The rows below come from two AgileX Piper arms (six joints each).
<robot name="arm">
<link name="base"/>
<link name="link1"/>
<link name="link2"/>
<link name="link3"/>
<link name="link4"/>
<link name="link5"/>
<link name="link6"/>
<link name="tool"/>
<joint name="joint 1" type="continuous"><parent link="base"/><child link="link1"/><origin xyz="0 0 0.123" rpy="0 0 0"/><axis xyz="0 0 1"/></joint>
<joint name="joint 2" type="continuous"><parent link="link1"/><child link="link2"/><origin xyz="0 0 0" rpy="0 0 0"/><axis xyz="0 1 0"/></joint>
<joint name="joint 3" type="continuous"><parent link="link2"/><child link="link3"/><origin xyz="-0.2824 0 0.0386" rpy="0 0 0"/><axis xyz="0 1 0"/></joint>
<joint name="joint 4" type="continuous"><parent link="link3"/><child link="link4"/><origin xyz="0.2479 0 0.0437" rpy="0 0 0"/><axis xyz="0.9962 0 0.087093"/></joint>
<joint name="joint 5" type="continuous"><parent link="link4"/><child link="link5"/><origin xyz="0 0 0" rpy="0 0 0"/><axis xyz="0 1 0"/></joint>
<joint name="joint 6" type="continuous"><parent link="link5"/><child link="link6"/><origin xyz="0.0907 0 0.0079" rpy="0 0 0"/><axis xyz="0.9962 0 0.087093"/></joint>
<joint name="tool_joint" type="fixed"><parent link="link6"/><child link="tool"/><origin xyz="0 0 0" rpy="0 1.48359 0"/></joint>
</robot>
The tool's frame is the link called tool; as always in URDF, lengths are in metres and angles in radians. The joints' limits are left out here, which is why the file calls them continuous.
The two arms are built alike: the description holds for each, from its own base.
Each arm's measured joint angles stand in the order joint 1, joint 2, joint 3, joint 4, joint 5, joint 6.
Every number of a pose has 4 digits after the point.
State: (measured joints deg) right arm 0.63 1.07 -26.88 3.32 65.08 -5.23; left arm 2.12 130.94 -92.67 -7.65 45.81 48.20
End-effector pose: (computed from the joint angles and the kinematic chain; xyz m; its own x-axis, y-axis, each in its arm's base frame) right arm -0.0024 0.0048 0.2630 -0.5577 -0.0728 -0.8268 -0.0919 0.9954 -0.0257; left arm 0.4534 0.0081 0.1029 -0.7312 0.6504 -0.2057 0.6533 0.7545 0.0631
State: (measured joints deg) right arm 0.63 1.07 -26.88 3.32 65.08 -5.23; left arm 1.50 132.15 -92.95 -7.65 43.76 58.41
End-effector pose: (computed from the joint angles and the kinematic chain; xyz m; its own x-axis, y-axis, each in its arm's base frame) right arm -0.0024 0.0048 0.2630 -0.5577 -0.0728 -0.8268 -0.0919 0.9954 -0.0257; left arm 0.4572 0.0036 0.0951 -0.5948 0.7786 -0.2002 0.7748 0.6216 0.1154
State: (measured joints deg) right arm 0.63 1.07 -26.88 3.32 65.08 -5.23; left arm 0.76 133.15 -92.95 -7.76 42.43 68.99
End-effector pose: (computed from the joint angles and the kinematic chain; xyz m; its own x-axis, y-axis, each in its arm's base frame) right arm -0.0024 0.0048 0.2630 -0.5577 -0.0728 -0.8268 -0.0919 0.9954 -0.0257; left arm 0.4587 -0.0022 0.0875 -0.4332 0.8836 -0.1778 0.8743 0.4599 0.1552
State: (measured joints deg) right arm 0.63 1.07 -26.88 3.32 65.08 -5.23; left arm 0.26 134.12 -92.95 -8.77 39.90 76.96
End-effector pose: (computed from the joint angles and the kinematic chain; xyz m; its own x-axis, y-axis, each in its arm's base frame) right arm -0.0024 0.0048 0.2630 -0.5577 -0.0728 -0.8268 -0.0919 0.9954 -0.0257; left arm 0.4620 -0.0068 0.0807 -0.3097 0.9350 -0.1726 0.9186 0.3411 0.1996
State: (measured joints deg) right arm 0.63 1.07 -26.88 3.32 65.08 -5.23; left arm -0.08 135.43 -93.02 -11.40 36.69 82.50
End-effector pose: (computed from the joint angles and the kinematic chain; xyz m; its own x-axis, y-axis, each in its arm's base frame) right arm -0.0024 0.0048 0.2630 -0.5577 -0.0728 -0.8268 -0.0919 0.9954 -0.0257; left arm 0.4663 -0.0114 0.0720 -0.2420 0.9515 -0.1898 0.9287 0.2838 0.2386
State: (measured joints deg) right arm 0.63 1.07 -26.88 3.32 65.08 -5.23; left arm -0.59 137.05 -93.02 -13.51 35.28 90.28
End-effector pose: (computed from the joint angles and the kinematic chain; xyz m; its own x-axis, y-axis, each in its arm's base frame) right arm -0.0024 0.0048 0.2630 -0.5577 -0.0728 -0.8268 -0.0919 0.9954 -0.0257; left arm 0.4670 -0.0171 0.0598 -0.1325 0.9747 -0.1802 0.9511 0.1762 0.2537
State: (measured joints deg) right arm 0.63 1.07 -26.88 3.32 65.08 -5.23; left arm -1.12 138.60 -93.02 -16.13 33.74 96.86
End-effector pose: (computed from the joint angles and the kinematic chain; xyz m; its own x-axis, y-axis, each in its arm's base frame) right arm -0.0024 0.0048 0.2630 -0.5577 -0.0728 -0.8268 -0.0919 0.9954 -0.0257; left arm 0.4676 -0.0232 0.0482 -0.0478 0.9825 -0.1802 0.9584 0.0959 0.2688
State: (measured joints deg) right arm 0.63 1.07 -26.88 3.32 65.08 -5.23; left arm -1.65 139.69 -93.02 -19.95 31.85 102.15
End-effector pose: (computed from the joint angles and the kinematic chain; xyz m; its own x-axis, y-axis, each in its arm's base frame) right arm -0.0024 0.0048 0.2630 -0.5577 -0.0728 -0.8268 -0.0919 0.9954 -0.0257; left arm 0.4693 -0.0299 0.0408 0.0011 0.9803 -0.1975 0.9541 0.0580 0.2937
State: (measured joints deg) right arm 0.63 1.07 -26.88 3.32 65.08 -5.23; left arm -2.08 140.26 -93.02 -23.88 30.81 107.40
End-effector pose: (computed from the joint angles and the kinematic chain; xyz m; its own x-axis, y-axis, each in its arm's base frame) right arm -0.0024 0.0048 0.2630 -0.5577 -0.0728 -0.8268 -0.0919 0.9954 -0.0257; left arm 0.4704 -0.0360 0.0374 0.0470 0.9755 -0.2151 0.9485 0.0239 0.3158
